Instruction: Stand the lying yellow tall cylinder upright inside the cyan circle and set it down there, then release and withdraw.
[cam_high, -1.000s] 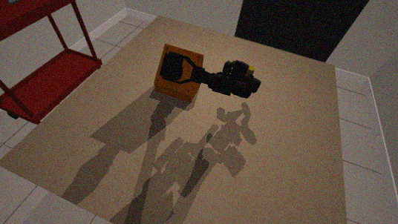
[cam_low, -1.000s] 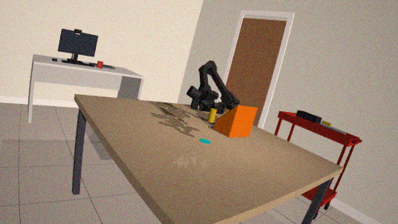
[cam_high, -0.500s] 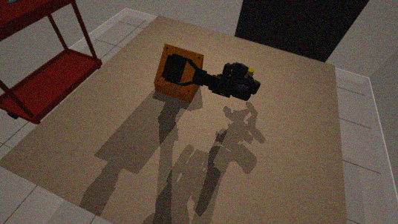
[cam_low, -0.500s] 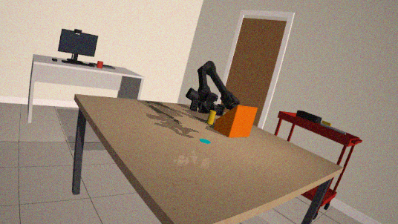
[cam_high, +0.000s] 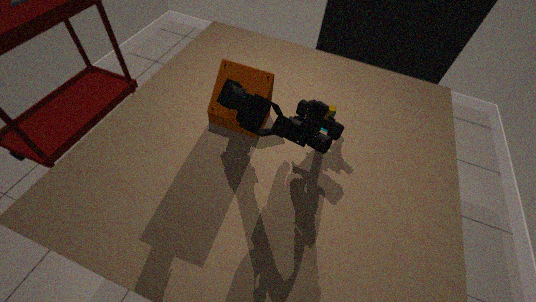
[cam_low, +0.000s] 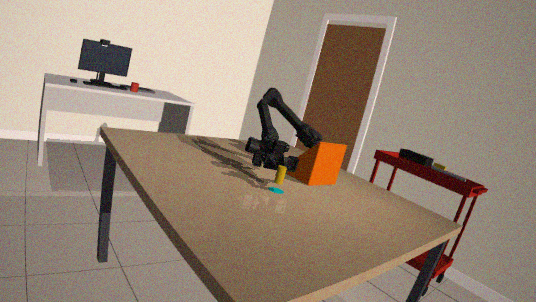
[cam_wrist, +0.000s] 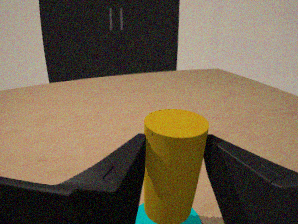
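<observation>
My gripper tip is now 80 mm above the cyan circle. The rest, counted from my gripper tip: yellow tall cylinder: 20 mm below.
</observation>
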